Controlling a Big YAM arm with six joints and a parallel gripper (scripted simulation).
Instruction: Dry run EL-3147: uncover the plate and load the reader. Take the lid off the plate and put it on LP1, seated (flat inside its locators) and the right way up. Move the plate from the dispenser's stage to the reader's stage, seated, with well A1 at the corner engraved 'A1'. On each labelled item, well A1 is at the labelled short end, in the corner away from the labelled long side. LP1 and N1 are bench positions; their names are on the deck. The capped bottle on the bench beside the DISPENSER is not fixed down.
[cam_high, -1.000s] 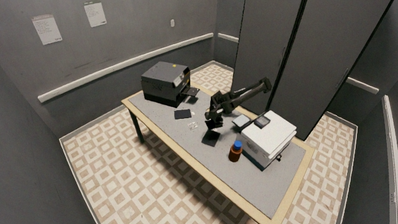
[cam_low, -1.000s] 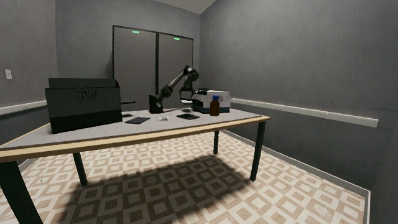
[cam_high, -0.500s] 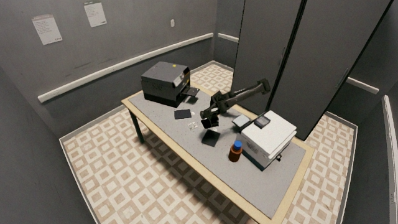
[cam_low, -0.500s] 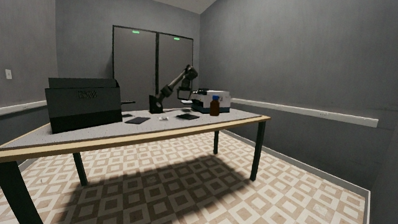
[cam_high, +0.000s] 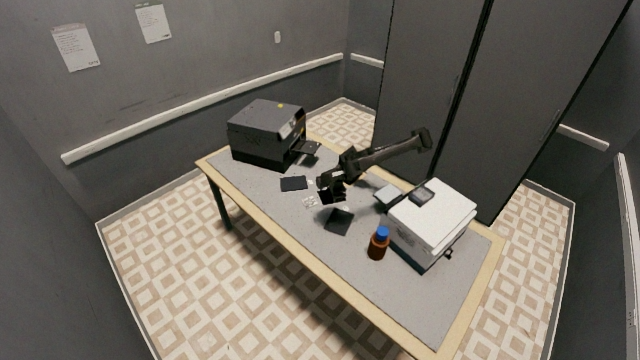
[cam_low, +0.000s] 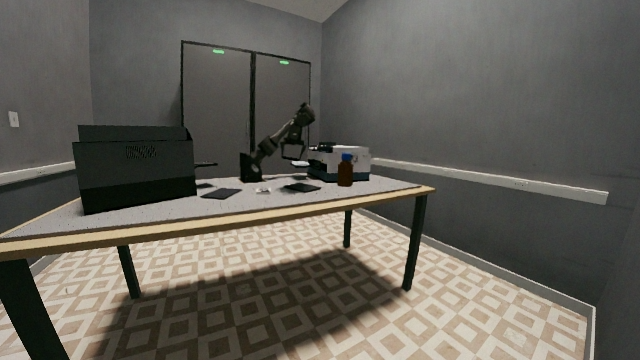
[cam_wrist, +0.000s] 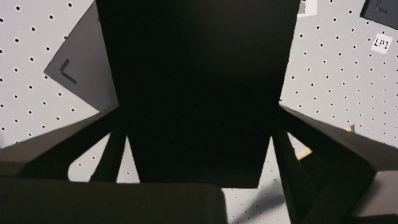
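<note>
The LP1 label is 260 mm to the right of my hand, 160 mm below it and 140 mm behind it. Also, from my hand: dark lid right at my hand; then dark flat pad 160 mm below, 60 mm to the left, 10 mm ahead; then brown capped bottle 320 mm to the left, 50 mm below, 50 mm ahead.
</note>
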